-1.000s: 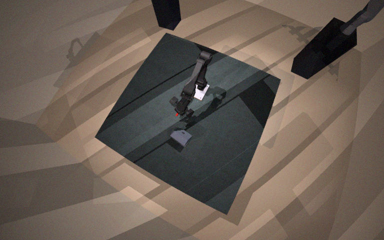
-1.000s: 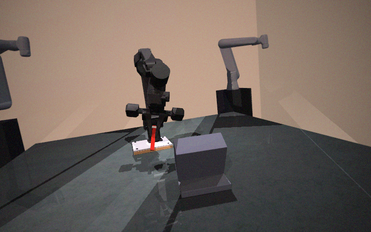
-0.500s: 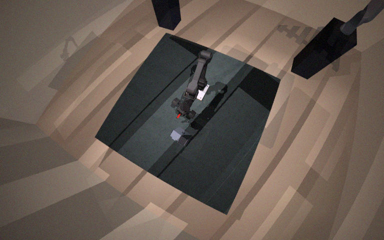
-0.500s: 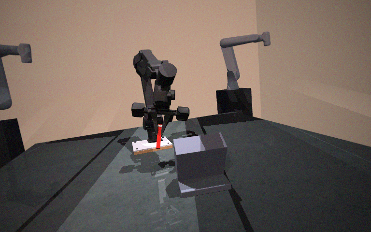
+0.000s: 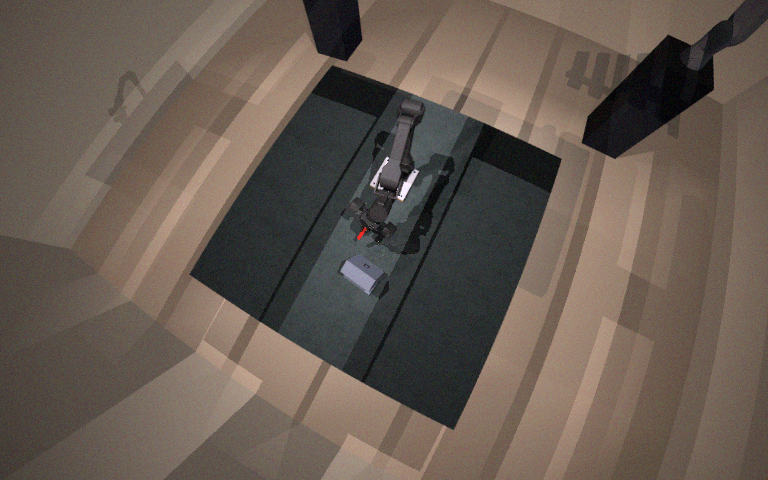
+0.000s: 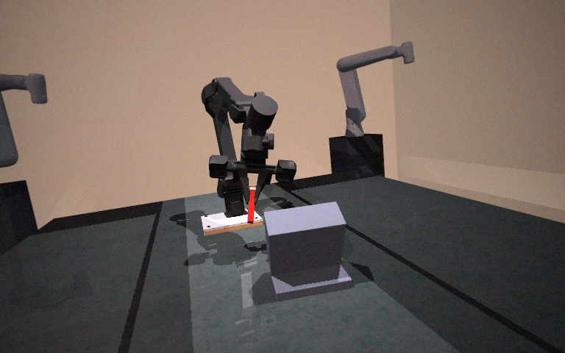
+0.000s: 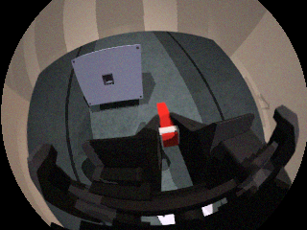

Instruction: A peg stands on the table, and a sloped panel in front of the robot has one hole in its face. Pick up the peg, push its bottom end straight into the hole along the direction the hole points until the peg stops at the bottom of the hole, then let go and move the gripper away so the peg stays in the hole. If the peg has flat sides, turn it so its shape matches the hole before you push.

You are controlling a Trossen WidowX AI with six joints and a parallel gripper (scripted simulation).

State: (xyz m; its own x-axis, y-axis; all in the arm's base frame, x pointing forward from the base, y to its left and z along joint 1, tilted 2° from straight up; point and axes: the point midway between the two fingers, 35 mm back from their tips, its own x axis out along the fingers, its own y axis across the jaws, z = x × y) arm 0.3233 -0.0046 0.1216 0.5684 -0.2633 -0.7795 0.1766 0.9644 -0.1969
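Now: the grey sloped panel block 130 mm ahead of my gripper tip, 60 mm to the left of it and 50 mm below it. Also, from my gripper tip: red peg: 10 mm behind, 10 mm above.
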